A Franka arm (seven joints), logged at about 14 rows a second.
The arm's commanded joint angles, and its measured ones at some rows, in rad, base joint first. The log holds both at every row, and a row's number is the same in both.
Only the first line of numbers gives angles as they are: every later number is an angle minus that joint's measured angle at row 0.
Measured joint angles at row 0:
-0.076 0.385 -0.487 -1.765 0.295 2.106 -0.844
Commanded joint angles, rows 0 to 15:
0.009 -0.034 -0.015 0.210 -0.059 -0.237 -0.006
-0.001 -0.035 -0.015 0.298 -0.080 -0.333 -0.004
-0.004 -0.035 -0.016 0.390 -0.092 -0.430 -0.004
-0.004 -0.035 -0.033 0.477 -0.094 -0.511 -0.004
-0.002 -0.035 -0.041 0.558 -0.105 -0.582 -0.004
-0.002 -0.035 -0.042 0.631 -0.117 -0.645 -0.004
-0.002 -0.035 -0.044 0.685 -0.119 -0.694 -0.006
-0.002 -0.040 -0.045 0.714 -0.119 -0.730 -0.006
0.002 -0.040 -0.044 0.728 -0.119 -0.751 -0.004
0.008 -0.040 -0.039 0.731 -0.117 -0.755 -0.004
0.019 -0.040 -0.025 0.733 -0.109 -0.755 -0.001
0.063 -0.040 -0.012 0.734 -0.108 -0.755 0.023
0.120 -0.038 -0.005 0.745 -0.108 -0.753 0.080
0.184 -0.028 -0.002 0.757 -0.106 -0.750 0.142
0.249 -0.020 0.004 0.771 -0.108 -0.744 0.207
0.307 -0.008 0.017 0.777 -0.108 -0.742 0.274
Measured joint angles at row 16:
0.201 -0.041 0.010 0.713 -0.099 -0.733 0.153
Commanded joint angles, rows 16 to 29:
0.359 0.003 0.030 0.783 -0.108 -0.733 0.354
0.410 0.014 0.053 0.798 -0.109 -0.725 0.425
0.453 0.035 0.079 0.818 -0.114 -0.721 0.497
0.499 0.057 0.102 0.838 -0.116 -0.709 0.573
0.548 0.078 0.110 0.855 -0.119 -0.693 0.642
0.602 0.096 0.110 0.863 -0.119 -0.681 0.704
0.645 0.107 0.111 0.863 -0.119 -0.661 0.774
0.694 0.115 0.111 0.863 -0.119 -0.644 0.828
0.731 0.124 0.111 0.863 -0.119 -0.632 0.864
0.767 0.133 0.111 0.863 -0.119 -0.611 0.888
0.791 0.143 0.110 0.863 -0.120 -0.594 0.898
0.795 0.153 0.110 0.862 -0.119 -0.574 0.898
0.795 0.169 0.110 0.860 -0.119 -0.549 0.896
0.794 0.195 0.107 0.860 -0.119 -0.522 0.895
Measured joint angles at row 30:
0.808 0.143 0.120 0.815 -0.106 -0.556 0.884
